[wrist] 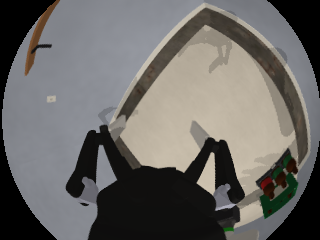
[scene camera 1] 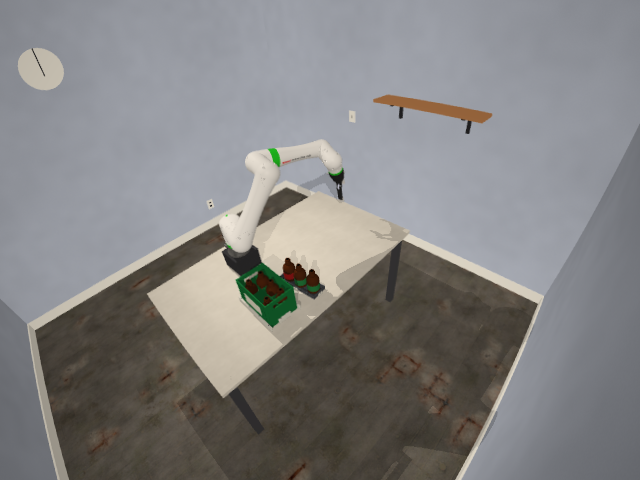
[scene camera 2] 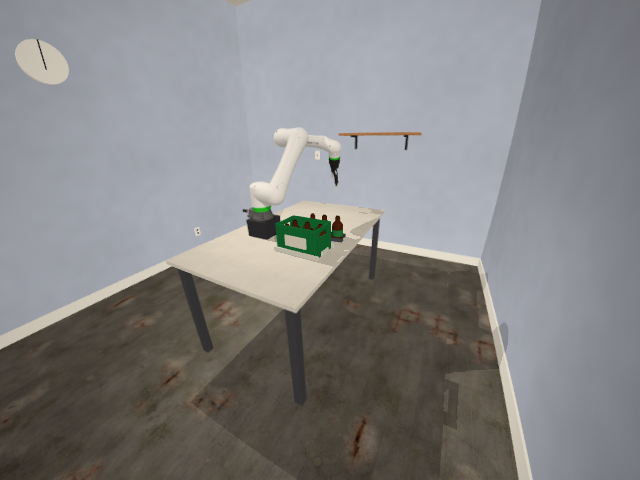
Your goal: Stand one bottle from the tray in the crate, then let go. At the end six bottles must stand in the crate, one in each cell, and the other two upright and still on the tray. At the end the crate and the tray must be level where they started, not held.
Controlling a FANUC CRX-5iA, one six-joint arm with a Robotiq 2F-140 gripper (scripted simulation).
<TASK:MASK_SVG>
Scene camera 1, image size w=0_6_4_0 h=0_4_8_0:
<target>green crate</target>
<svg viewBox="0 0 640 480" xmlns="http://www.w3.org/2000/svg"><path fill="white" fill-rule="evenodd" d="M261 263L237 278L236 283L242 299L247 304L252 305L253 309L271 327L274 327L279 323L279 318L287 312L291 311L292 313L297 309L294 287L264 263ZM270 297L270 299L273 301L264 306L264 298L266 296ZM244 279L256 271L262 271L269 279L273 279L279 288L283 288L284 293L277 298L276 294L270 297L266 292L266 286L261 289L257 285L257 274L251 280L253 283L256 283L260 291L252 295L245 288L246 283Z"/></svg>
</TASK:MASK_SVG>
